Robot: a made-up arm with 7 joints.
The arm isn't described. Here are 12 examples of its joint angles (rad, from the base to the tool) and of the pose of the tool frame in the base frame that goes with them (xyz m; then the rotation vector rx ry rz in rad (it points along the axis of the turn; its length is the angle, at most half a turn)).
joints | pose
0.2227 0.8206 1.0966 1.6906 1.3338 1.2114 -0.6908 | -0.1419 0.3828 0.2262 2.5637 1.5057 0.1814
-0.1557 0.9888 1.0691 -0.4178 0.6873 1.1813 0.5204 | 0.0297 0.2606 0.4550 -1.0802 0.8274 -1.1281
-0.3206 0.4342 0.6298 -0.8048 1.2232 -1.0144 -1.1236 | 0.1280 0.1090 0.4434 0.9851 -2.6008 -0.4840
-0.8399 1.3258 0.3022 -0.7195 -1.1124 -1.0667 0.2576 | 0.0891 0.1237 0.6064 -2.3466 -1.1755 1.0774
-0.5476 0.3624 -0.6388 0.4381 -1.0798 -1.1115 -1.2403 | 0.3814 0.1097 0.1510 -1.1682 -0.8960 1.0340
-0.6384 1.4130 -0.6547 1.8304 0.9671 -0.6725 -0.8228 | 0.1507 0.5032 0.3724 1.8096 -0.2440 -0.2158
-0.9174 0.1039 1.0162 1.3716 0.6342 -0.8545 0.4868 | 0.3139 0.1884 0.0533 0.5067 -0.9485 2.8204
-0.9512 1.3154 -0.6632 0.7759 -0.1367 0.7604 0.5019 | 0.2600 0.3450 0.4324 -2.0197 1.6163 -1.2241
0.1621 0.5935 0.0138 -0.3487 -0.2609 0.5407 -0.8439 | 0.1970 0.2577 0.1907 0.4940 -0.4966 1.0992
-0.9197 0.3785 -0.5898 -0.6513 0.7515 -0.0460 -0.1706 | 0.1962 0.0150 0.4754 -1.0808 -2.4254 0.9095
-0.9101 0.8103 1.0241 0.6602 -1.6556 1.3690 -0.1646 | 0.2236 0.3228 0.2841 -0.7478 0.4639 1.6407
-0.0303 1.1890 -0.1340 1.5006 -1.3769 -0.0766 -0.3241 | -0.0182 0.4911 0.2661 -1.6113 0.4671 -2.6240
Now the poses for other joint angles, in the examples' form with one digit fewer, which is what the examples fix.
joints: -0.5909 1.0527 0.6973 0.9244 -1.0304 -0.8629 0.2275
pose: 0.144 0.482 0.340 0.525 0.756 -2.146
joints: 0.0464 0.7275 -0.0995 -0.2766 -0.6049 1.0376 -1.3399
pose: 0.190 0.248 0.172 0.315 0.311 0.676
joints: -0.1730 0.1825 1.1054 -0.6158 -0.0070 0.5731 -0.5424
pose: 0.031 0.309 0.293 0.611 -1.198 2.499
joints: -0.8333 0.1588 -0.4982 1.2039 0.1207 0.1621 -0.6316
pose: 0.372 0.131 0.092 0.814 -0.701 0.734
